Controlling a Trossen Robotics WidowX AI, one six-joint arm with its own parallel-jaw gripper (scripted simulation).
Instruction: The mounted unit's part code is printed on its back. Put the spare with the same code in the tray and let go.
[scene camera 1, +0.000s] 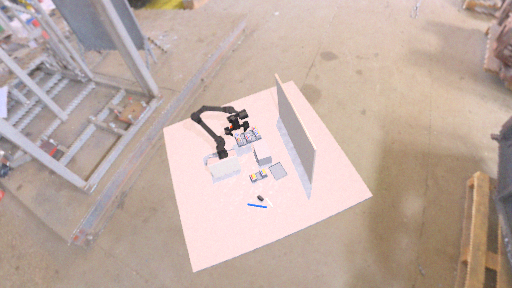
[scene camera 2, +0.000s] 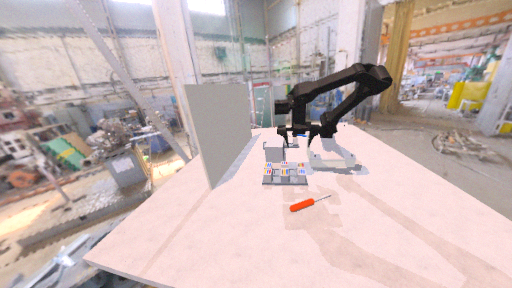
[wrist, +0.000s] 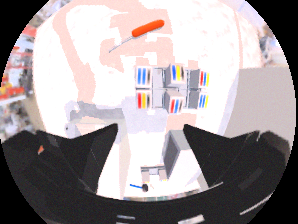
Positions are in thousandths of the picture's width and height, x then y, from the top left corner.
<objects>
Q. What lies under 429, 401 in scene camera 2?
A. A tall grey panel.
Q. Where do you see a grey mounted unit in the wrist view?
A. At 606, 734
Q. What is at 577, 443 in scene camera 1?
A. A tall grey panel.
</objects>
